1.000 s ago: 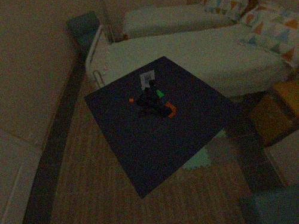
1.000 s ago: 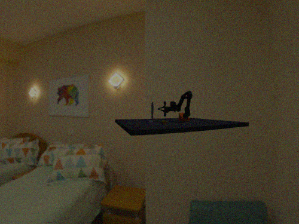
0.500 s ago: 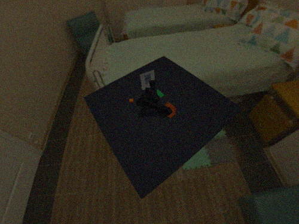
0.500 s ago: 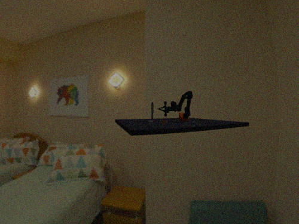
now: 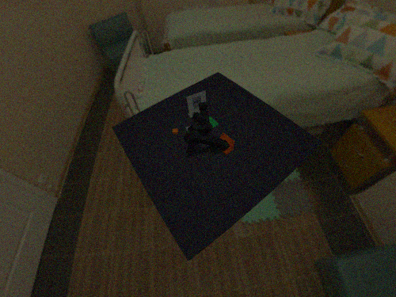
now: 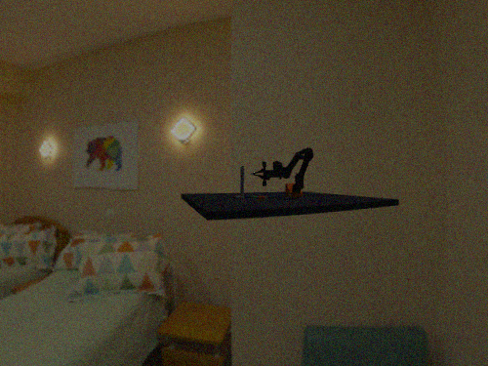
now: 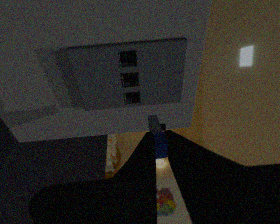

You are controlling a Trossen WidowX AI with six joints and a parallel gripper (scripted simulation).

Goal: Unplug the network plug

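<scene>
The green marked square is 60 mm behind my gripper tip, 30 mm to the right of it and 180 mm below it. Also, from my gripper tip: network plug: right at my gripper tip; then orange block: 10 mm ahead, 270 mm to the left, 170 mm below; then upright panel: 100 mm ahead, 80 mm below.
</scene>
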